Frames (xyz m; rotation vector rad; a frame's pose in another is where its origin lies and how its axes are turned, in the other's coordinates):
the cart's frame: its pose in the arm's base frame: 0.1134 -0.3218 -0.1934 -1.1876 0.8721 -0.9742
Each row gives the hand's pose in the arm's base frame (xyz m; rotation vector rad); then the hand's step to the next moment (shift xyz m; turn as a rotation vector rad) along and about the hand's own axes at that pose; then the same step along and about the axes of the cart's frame.
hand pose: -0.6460 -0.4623 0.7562 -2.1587 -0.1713 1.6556
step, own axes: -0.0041 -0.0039 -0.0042 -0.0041 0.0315 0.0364
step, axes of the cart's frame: -0.0001 -0.0054 0.0045 0.0064 0.0082 -0.0472
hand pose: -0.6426 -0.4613 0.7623 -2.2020 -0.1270 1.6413
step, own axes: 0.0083 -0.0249 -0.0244 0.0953 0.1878 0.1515
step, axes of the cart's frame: -0.0082 -0.0011 0.0349 0.0581 0.1559 -0.1991
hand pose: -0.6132 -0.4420 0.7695 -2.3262 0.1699 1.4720
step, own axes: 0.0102 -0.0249 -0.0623 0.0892 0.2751 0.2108
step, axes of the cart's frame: 0.0212 -0.0111 0.0635 0.0872 0.1773 -0.2984
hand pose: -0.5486 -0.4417 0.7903 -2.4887 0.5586 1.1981
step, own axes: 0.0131 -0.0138 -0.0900 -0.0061 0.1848 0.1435
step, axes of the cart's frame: 0.0526 -0.0364 0.0661 0.0294 0.0643 -0.2231
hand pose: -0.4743 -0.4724 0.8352 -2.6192 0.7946 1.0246
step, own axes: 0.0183 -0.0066 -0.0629 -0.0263 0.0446 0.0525
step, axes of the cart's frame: 0.0404 -0.0285 0.0435 -0.0176 0.0098 -0.0709
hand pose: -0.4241 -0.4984 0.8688 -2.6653 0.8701 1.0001
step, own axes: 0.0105 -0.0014 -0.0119 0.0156 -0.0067 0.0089
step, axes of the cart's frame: 0.0120 -0.0010 0.0105 0.0024 0.0183 0.0053
